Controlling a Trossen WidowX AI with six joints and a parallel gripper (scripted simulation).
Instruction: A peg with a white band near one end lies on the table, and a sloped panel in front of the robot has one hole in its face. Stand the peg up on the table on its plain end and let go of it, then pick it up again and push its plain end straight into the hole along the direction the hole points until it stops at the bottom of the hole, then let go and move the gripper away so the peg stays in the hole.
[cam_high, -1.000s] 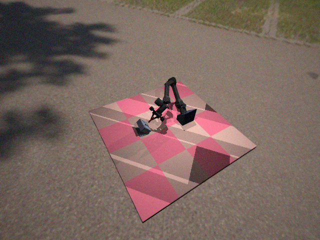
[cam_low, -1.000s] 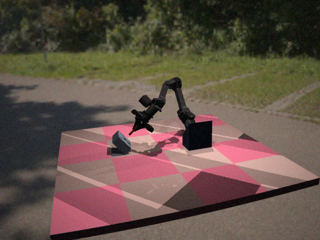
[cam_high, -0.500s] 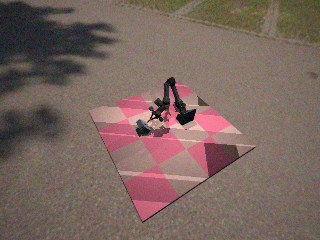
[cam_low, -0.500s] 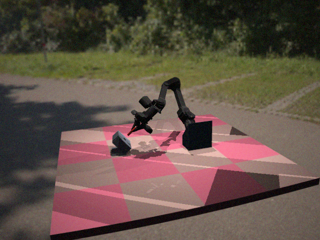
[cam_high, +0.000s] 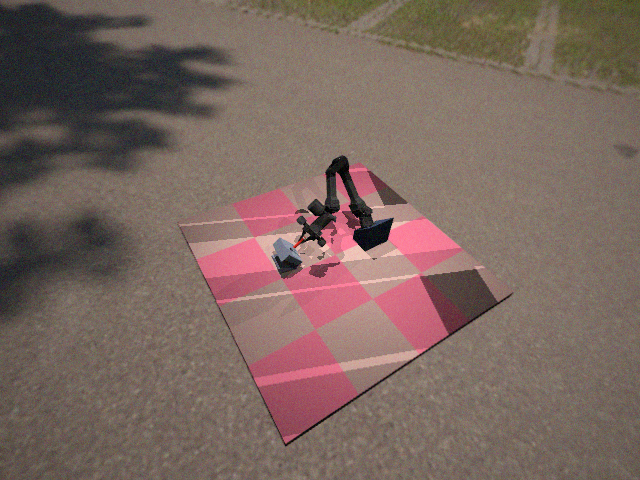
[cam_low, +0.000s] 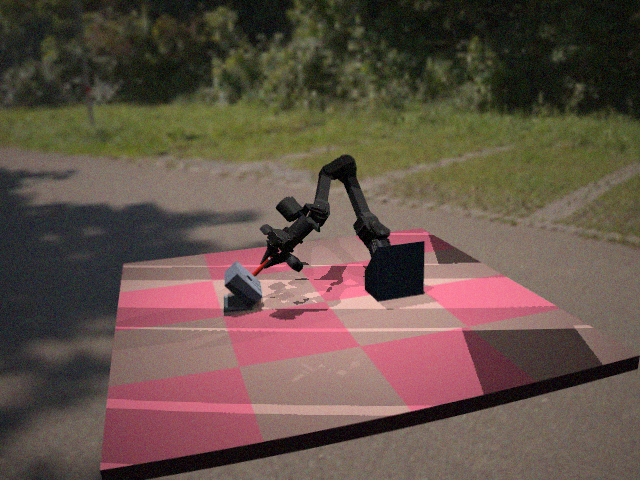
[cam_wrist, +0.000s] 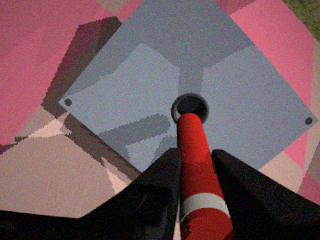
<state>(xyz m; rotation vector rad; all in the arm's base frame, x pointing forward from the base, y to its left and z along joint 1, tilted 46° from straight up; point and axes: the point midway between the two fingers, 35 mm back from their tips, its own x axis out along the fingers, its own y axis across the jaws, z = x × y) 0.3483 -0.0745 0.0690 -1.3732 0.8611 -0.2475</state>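
My gripper tip is now 6 cm short of the sloped panel, 5 cm above it and 1 cm to the left of it. Round my gripper tip: peg: 1 cm behind, 1 cm above.
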